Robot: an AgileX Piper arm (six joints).
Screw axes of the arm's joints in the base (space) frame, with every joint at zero. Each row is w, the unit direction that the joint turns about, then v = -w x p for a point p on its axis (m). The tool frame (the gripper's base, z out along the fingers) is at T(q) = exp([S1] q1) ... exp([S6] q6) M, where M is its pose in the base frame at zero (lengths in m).
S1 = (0, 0, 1, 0, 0, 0)
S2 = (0, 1, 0, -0.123, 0, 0)
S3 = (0, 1, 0, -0.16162, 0, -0.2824)
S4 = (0.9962, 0, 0.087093, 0, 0.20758, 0)
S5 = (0, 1, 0, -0.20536, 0, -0.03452)
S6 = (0.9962, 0, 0.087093, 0, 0.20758, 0)
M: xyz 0.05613 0 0.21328 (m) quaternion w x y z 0.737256 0 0.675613 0
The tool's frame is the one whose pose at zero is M.
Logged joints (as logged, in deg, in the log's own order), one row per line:
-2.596, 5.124, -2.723, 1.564, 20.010, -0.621
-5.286, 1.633, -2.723, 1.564, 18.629, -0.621
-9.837, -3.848, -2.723, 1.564, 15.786, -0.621
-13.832, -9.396, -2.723, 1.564, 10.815, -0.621
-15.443, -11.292, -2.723, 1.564, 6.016, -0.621
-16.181, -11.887, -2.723, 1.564, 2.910, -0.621
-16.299, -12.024, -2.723, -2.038, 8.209, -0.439
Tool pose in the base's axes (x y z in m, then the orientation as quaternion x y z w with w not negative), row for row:
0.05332, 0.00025, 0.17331, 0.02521, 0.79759, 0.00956, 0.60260
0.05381, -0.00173, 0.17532, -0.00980, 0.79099, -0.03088, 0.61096
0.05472, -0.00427, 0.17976, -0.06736, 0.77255, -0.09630, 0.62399
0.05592, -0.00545, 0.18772, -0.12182, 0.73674, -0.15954, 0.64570
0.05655, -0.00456, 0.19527, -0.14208, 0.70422, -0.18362, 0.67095
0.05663, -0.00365, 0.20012, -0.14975, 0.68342, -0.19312, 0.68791
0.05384, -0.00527, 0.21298, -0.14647, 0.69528, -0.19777, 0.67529
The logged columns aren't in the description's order. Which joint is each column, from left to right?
Columns, left to right: q6, q4, q1, q3, q5, q2.
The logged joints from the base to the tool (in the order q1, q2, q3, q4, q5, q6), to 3 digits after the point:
-2.723, -0.621, 1.564, 5.124, 20.010, -2.596
-2.723, -0.621, 1.564, 1.633, 18.629, -5.286
-2.723, -0.621, 1.564, -3.848, 15.786, -9.837
-2.723, -0.621, 1.564, -9.396, 10.815, -13.832
-2.723, -0.621, 1.564, -11.292, 6.016, -15.443
-2.723, -0.621, 1.564, -11.887, 2.910, -16.181
-2.723, -0.439, -2.038, -12.024, 8.209, -16.299

